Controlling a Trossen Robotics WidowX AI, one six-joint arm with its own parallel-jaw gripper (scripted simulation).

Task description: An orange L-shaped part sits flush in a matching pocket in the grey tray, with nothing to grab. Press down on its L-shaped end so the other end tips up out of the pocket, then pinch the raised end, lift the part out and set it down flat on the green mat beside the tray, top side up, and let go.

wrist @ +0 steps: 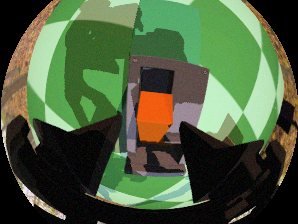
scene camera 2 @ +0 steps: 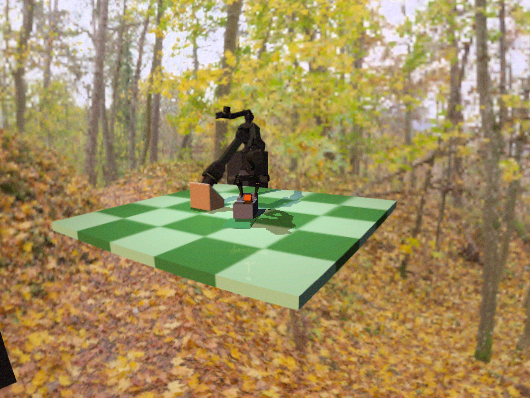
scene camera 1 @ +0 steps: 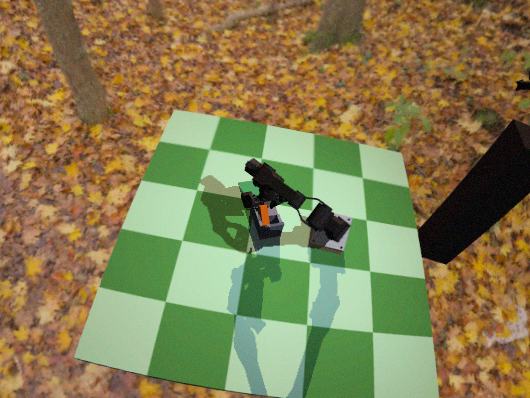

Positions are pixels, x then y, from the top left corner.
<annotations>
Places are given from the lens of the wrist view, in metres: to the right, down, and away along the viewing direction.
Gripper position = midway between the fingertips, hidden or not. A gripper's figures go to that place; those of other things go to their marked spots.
my gripper (wrist: 151, 122): 0.00, 0.01, 0.10
orange L-shaped part (wrist: 155, 113): 0.01, 0.00, 0.09
</annotations>
